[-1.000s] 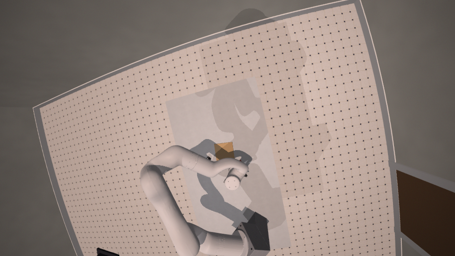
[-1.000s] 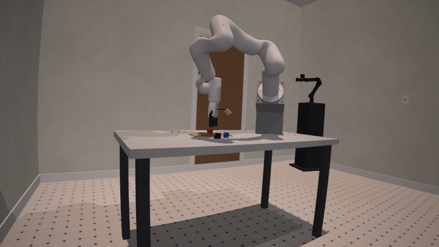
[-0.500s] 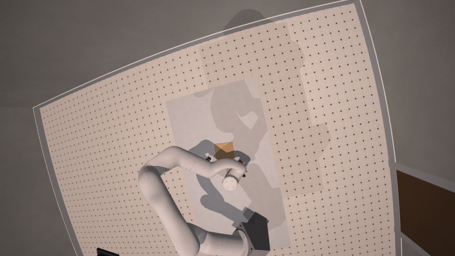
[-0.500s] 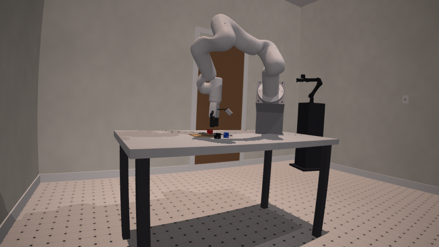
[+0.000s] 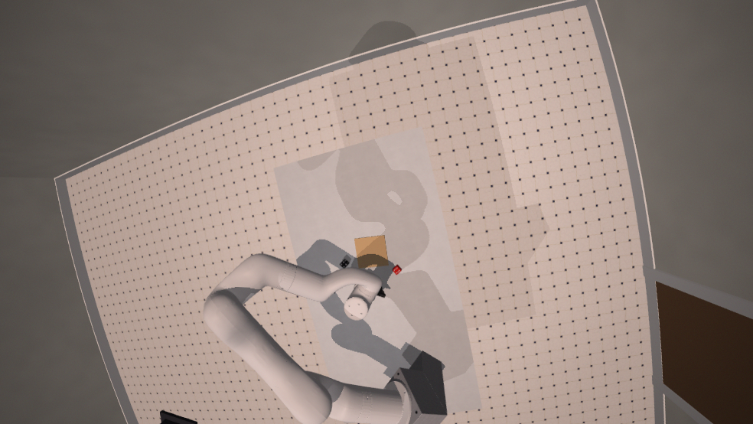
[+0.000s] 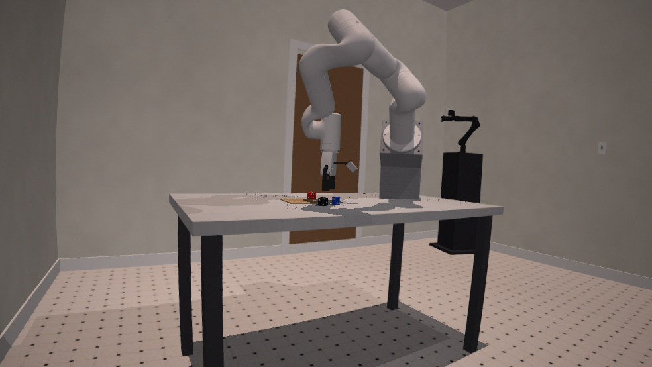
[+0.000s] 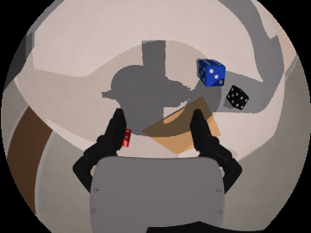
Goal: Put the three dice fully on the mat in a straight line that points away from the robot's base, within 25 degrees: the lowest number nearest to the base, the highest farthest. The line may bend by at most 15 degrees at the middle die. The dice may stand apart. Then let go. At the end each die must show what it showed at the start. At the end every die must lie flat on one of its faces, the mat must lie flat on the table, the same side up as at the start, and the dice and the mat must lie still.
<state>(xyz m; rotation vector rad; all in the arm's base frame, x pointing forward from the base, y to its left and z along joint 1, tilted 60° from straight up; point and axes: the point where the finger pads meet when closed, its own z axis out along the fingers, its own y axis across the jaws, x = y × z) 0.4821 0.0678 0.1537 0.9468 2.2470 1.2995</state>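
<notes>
Now: the blue die 90 mm to the left of my hand, 40 mm below it and 10 mm behind it. From my hand the other things lie so: black die: 130 mm to the left, 50 mm ahead, 40 mm below; tan mat: 120 mm ahead, 60 mm below, 10 mm to the left; red die: 110 mm to the right, 50 mm ahead, 40 mm below.
</notes>
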